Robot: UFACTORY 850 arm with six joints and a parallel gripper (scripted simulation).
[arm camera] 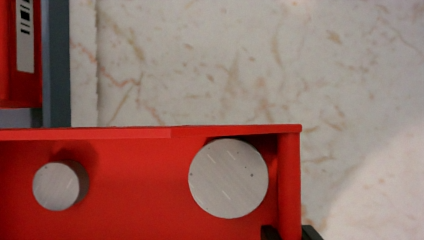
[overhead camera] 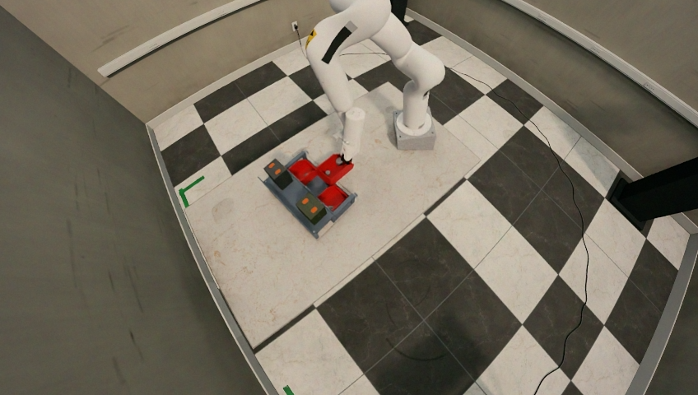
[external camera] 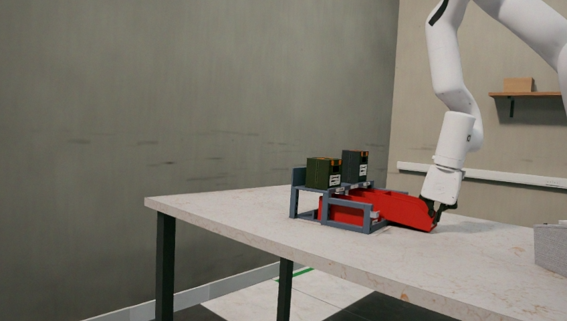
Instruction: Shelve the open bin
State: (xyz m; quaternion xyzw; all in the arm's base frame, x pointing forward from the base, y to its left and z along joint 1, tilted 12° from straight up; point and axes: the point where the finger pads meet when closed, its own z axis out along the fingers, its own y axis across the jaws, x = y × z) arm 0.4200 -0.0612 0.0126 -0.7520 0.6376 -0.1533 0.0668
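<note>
The large grey disc lies 4 cm ahead of my hand, 3 cm to the right of it and 2 cm below it. Also, from my hand: red open bin: 8 cm ahead, 1 cm above; then grey-blue shelf: 26 cm ahead, 2 cm to the left, 2 cm above; then dark grey box: 34 cm ahead, 8 cm to the right, 11 cm above.
</note>
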